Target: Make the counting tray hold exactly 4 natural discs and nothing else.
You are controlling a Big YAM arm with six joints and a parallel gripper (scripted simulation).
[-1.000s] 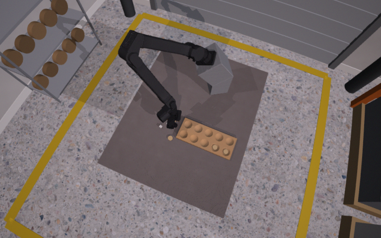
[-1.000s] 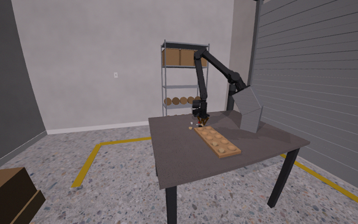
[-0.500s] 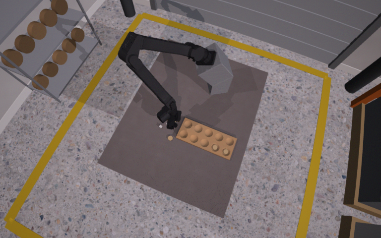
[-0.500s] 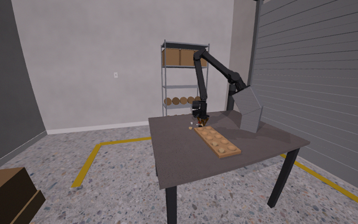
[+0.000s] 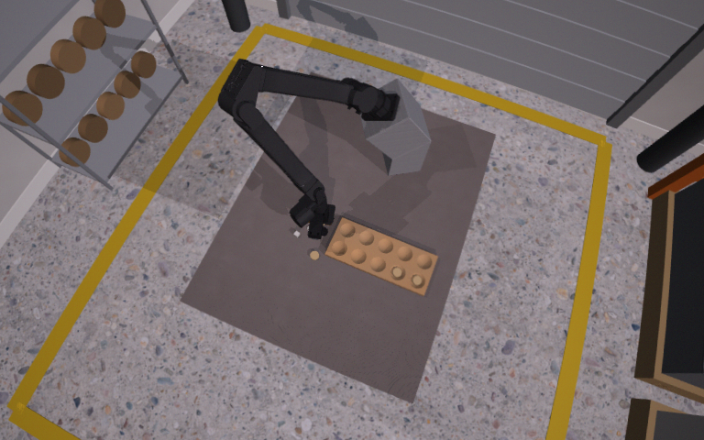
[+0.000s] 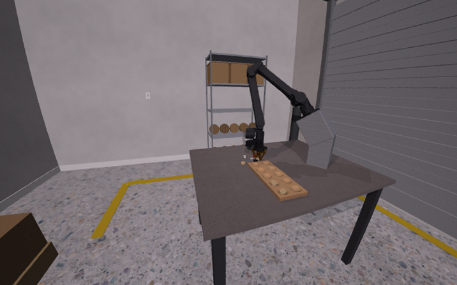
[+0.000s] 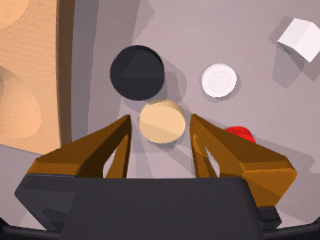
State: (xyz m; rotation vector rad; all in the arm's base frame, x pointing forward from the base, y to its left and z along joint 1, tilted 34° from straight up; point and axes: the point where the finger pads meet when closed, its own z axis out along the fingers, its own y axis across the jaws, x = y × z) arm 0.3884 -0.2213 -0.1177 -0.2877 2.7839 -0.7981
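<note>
The black piece is 30 mm ahead of my hand, 20 mm to the left of it and 10 mm below it. Also, from my hand: red piece: 20 mm behind, 60 mm to the right, 10 mm below; white cube: 70 mm ahead, 70 mm to the right; white disc: 40 mm ahead, 30 mm to the right, 10 mm below.
</note>
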